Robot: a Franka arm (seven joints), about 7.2 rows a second.
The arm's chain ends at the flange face. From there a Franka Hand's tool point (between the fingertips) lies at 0.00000 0.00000 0.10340 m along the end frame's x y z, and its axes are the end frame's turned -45 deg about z.
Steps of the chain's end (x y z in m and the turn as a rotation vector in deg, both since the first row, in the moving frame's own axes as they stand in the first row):
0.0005, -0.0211, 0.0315, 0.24, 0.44, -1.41
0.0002, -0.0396, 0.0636, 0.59, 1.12, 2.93
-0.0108, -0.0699, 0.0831, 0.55, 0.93, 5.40
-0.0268, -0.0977, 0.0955, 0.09, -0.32, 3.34
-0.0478, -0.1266, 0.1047, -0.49, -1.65, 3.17
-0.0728, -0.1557, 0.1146, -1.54, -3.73, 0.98
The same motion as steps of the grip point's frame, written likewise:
0.0161, -0.0143, 0.0315, -0.14, 0.48, -1.41
0.0303, -0.0271, 0.0636, -0.37, 1.21, 2.93
0.0437, -0.0565, 0.0831, -0.27, 1.05, 5.40
0.0499, -0.0886, 0.0955, 0.29, -0.16, 3.34
0.0530, -0.1249, 0.1047, 0.82, -1.51, 3.17
0.0519, -0.1644, 0.1143, 1.55, -3.73, 0.98

